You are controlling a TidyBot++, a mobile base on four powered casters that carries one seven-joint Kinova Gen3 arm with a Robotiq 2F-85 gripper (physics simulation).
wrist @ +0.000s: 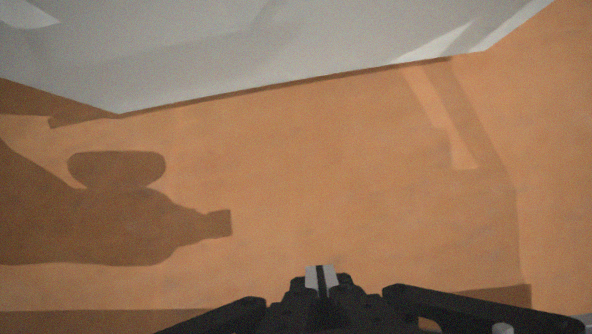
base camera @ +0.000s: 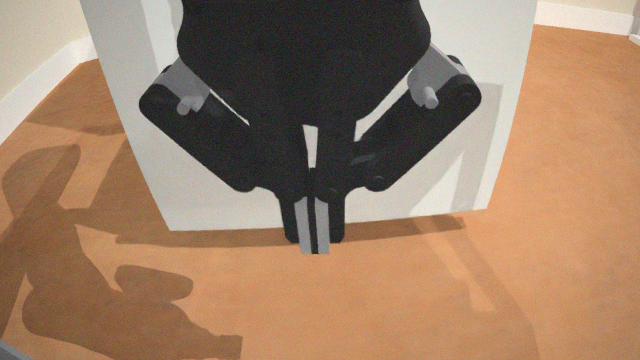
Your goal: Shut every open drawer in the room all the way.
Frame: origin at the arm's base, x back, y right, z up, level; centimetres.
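Seen in the pictures: gripper, between the fingertips: point(wrist: 320, 285) point(base camera: 316, 240).
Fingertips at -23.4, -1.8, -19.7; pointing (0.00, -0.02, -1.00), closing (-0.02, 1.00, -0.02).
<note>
A point is followed by its place in that frame, as x, y, z.
A white cabinet point(base camera: 440, 175) @(-39.1, 9.0, -29.7) point(wrist: 200, 55) @(-37.6, -8.8, -25.4) stands ahead on the floor. In the base view, its pale lower front shows behind my gripper; in the wrist view, its pale surface fills the top, with the bottom edge slanting up to the right. No open drawer box or handle shows in either view, so I cannot tell how far any drawer stands out. My gripper point(base camera: 314, 245) @(-23.4, -1.8, -19.7) point(wrist: 320, 285) @(-23.4, -1.8, -19.7) is shut and empty, its fingertips together and pointing down. In the base view it hangs in front of the cabinet and hides its middle; I cannot tell whether they touch.
The orange-brown floor point(base camera: 425, 300) @(-30.3, 8.0, -39.7) point(wrist: 325, 175) @(-28.7, -0.5, -39.7) surrounds the cabinet's base. The arm's shadow point(base camera: 90, 310) @(-25.6, -32.0, -39.7) point(wrist: 125, 225) @(-24.7, -23.4, -39.7) falls on it at the left. White baseboards point(base camera: 30, 102) @(-82.9, -94.3, -37.3) point(base camera: 585, 20) @(-137.0, 97.9, -35.5) run along the walls behind, left and right. A grey edge point(base camera: 10, 352) @(-17.9, -42.6, -39.6) shows at the base view's lower left.
</note>
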